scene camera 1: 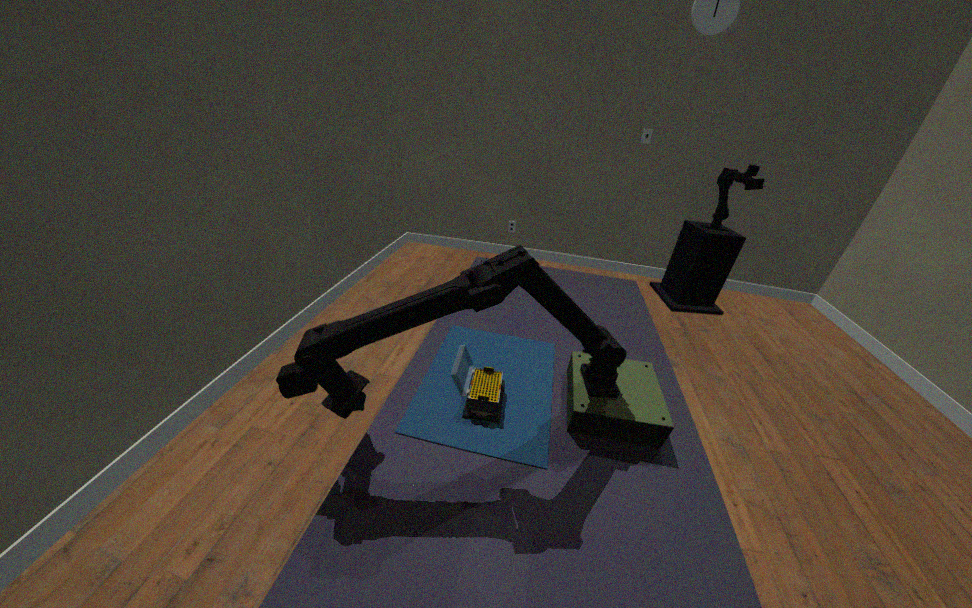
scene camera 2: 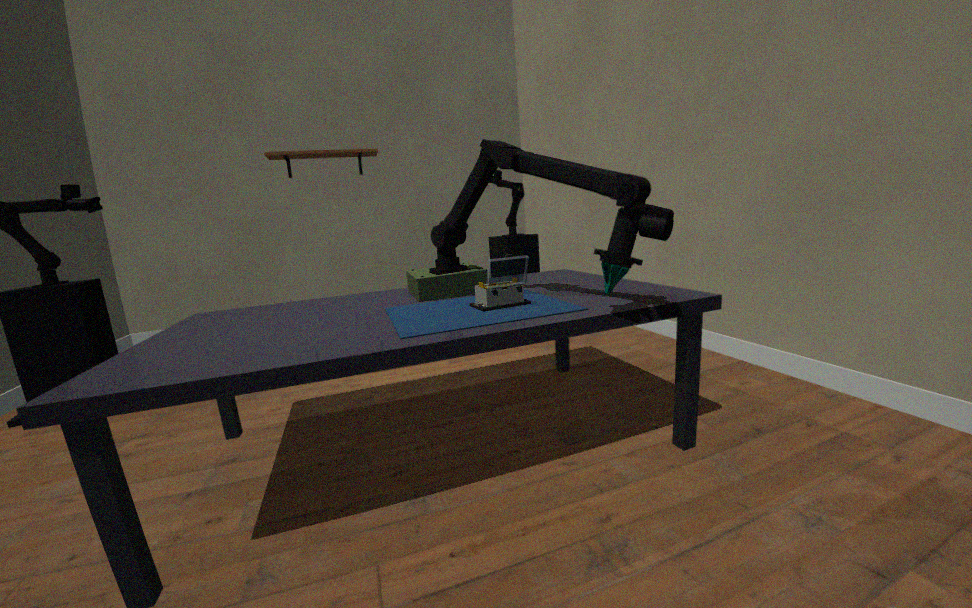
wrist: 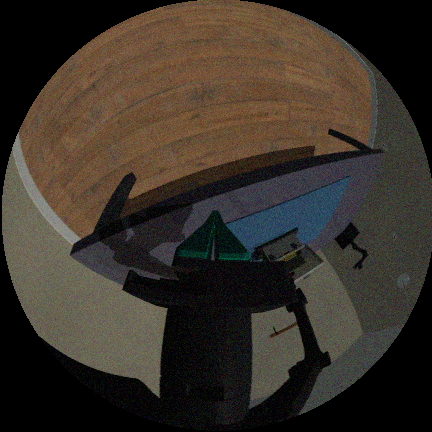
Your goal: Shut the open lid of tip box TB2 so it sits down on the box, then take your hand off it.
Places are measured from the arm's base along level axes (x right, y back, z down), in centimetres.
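Pixels of known places: gripper, fingertip midpoint: (scene camera 1: 361, 409) (scene camera 2: 606, 294) (wrist: 215, 214); arm's base, link origin: (scene camera 1: 598, 381) (scene camera 2: 448, 271).
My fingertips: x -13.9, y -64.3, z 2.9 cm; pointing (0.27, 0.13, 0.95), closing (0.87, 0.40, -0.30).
Note:
For each thing: its middle in the pictures, then the offset to it from my fingertips. Level surfaces: height alone.
- small pale tip box, body centre: (scene camera 1: 485, 390) (scene camera 2: 499, 293) (wrist: 280, 251) dy +31.9, dx +11.9, dz +2.0 cm
- yellow rack, body centre: (scene camera 1: 486, 383) (scene camera 2: 498, 283) (wrist: 285, 259) dy +31.9, dx +11.9, dz -1.2 cm
- blue mat, surface height: dz +5.3 cm
- purple table, surface height: dz +5.6 cm
A small pale tip box (scene camera 1: 483, 410) (scene camera 2: 499, 295) with a yellow rack (scene camera 1: 486, 385) stands on the blue mat (scene camera 1: 519, 362) (scene camera 2: 422, 319) (wrist: 327, 205); I cannot read its label. Its see-through lid (scene camera 1: 461, 368) (scene camera 2: 508, 258) stands upright and open, along the box's left edge in scene camera 1. The box also shows beyond the fingers in the wrist view, partly hidden by the gripper. My gripper (scene camera 2: 608, 290) (wrist: 215, 214) is shut and empty, its green fingers pointing down low over the table, well apart from the box and lid. In scene camera 1 its fingers are hidden.
The arm's green base block (scene camera 1: 634, 390) (scene camera 2: 442, 285) stands on the purple table (scene camera 1: 516, 580) (scene camera 2: 250, 340), on the box's other side from my gripper. Another arm on a black pedestal (scene camera 1: 702, 265) stands in the background. A wooden shelf (scene camera 2: 321, 154) hangs on the wall.

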